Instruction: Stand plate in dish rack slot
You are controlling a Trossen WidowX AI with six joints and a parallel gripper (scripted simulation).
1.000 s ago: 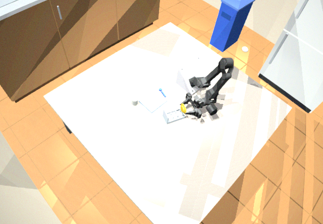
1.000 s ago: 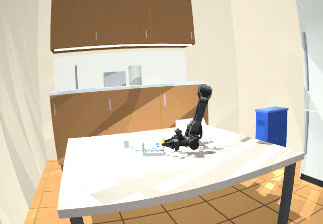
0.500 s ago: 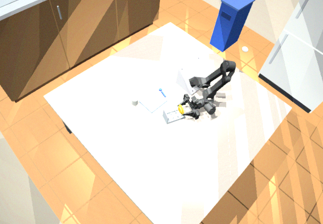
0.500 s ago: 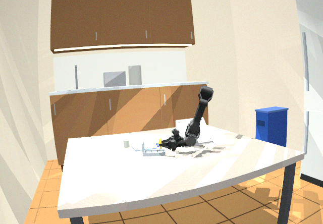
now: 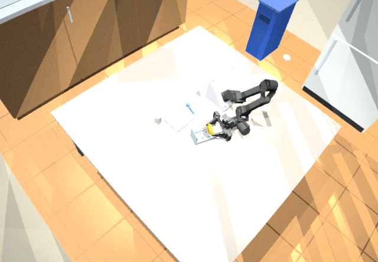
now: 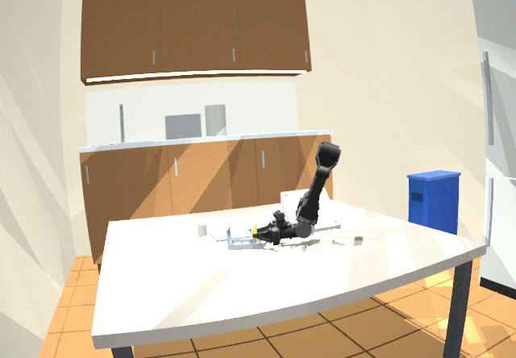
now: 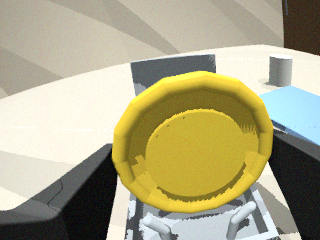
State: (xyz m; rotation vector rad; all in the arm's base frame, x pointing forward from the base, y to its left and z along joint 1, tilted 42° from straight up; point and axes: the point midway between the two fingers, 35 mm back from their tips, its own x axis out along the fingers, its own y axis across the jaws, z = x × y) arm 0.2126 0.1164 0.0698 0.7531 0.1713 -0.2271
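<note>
Right now my gripper tip is 10 mm past the yellow plate. Round my gripper tip: grey dish rack 30 mm below, 30 mm ahead, 10 mm to the right; blue spoon 220 mm to the right, 50 mm below, 40 mm behind; light blue mat 190 mm to the right, 60 mm ahead, 50 mm below.
</note>
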